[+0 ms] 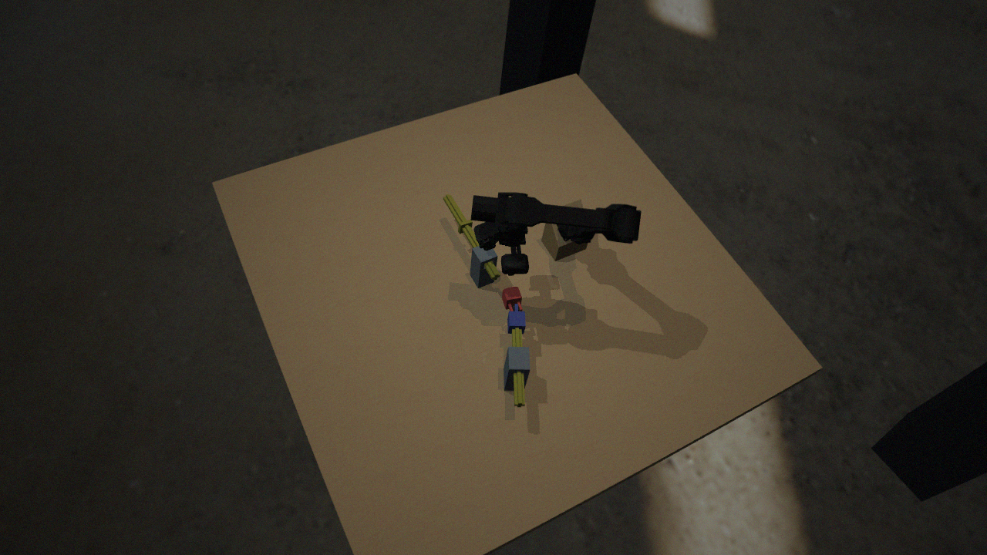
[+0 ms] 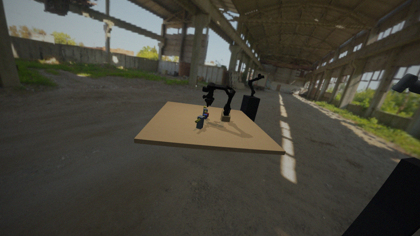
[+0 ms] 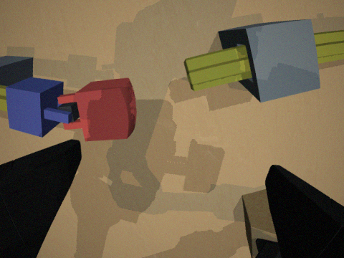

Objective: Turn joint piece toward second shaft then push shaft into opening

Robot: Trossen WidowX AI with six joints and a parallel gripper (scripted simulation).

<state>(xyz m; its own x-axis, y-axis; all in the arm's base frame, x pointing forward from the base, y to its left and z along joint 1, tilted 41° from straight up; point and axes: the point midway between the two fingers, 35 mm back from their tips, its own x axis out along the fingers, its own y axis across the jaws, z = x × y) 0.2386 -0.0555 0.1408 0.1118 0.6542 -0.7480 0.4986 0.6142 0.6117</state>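
Now: the red joint piece 2 cm ahead of my gripper tip, 6 cm to the left of it and 8 cm below it.
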